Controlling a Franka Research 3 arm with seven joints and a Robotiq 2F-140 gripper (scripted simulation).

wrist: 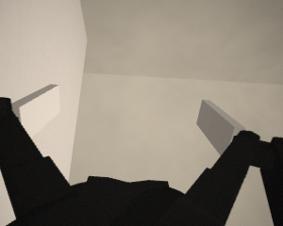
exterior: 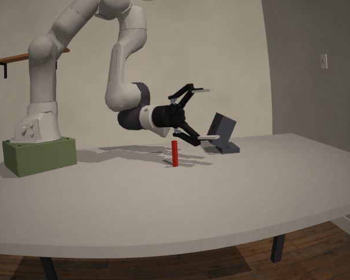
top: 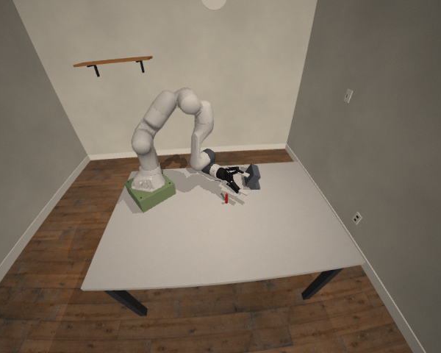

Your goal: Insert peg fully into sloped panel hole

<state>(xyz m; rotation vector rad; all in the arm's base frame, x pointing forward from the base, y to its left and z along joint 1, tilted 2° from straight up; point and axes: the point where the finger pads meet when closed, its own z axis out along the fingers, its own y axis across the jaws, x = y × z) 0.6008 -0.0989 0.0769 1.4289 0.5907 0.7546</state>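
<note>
Now: hand 120 mm past the red peg and 120 mm above it.
</note>
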